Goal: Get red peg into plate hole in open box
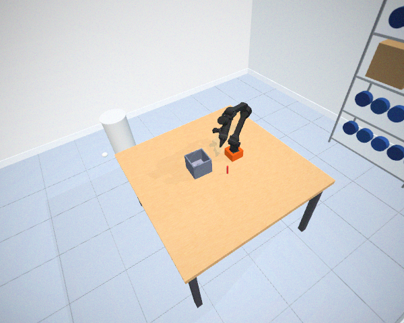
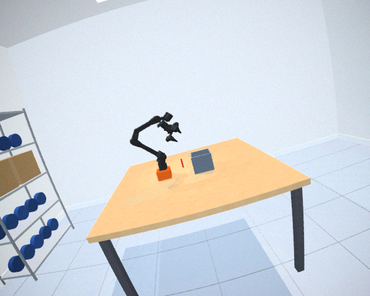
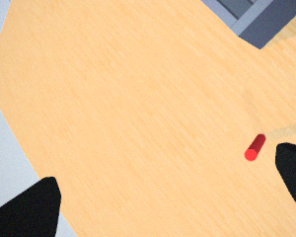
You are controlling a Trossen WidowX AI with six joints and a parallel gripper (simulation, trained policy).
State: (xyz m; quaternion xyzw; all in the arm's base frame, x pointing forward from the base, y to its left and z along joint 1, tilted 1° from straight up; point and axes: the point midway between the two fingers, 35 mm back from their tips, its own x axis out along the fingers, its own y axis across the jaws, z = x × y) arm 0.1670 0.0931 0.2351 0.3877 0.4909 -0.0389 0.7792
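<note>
Now: the red peg 24 cm below my gripper tip, 4 cm to the left of it and 4 cm behind it.
</note>
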